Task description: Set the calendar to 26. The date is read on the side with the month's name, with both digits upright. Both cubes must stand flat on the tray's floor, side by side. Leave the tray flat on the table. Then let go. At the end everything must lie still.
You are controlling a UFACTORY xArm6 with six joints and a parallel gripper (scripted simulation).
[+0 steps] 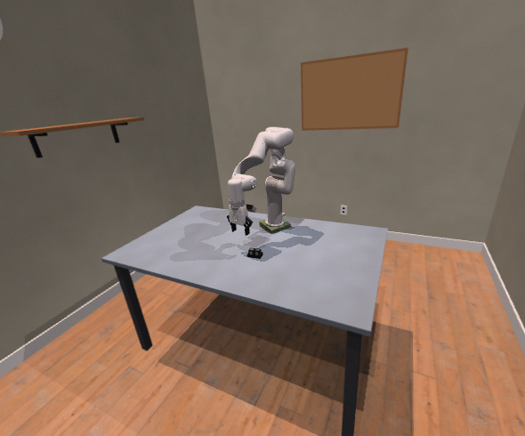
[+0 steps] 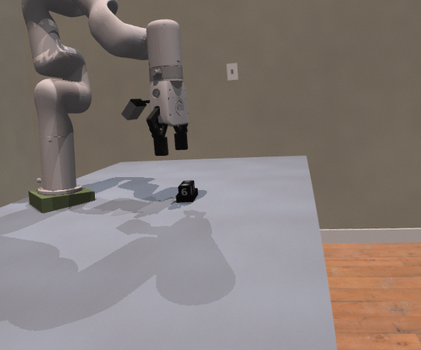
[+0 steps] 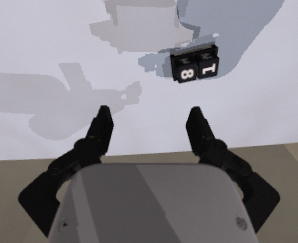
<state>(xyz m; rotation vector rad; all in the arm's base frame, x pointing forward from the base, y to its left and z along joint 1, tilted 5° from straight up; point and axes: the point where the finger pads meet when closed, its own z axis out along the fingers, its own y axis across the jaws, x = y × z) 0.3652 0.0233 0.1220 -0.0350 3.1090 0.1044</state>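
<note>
The black cube lies 1 cm behind my hand, 6 cm to the left of it and 12 cm below it. Also, from my hand: black calendar tray 1 cm behind, 7 cm to the left, 13 cm below.
</note>
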